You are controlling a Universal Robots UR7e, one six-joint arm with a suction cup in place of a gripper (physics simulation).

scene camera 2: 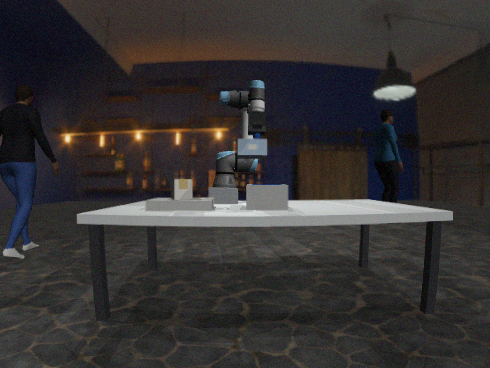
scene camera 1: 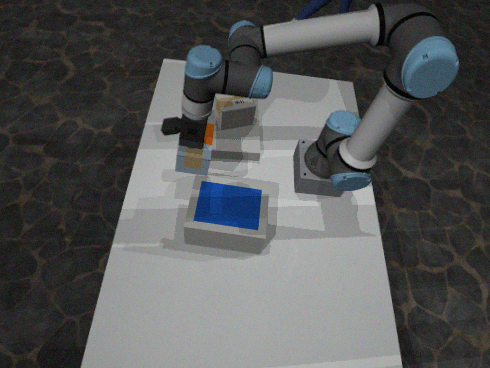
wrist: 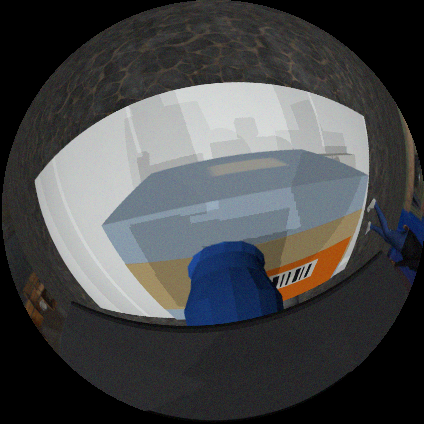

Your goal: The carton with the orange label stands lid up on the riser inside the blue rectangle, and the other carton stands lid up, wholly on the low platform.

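Observation:
The blue-grey carton with the orange label (scene camera 1: 194,161) (scene camera 2: 252,147) (wrist: 235,200) hangs lid up from my suction gripper (scene camera 1: 194,146) (scene camera 2: 257,138) (wrist: 232,250), high above the table. In the wrist view the blue cup sits on its tan-taped top, beside the orange label and barcode. The other carton, whitish with tan tape (scene camera 1: 237,116) (scene camera 2: 183,189), stands on the low platform (scene camera 1: 235,155) (scene camera 2: 180,204); from these views I cannot tell which way its lid faces. The riser (scene camera 1: 225,239) (scene camera 2: 267,197) bears the blue rectangle (scene camera 1: 229,205), which has nothing on it.
The arm's base (scene camera 1: 317,182) (scene camera 2: 223,195) stands on the right side of the white table (scene camera 1: 240,310) (scene camera 2: 265,218) in scene camera 1's view. The riser stands nearer that camera than the low platform. Two people (scene camera 2: 22,160) (scene camera 2: 389,150) are beyond the table.

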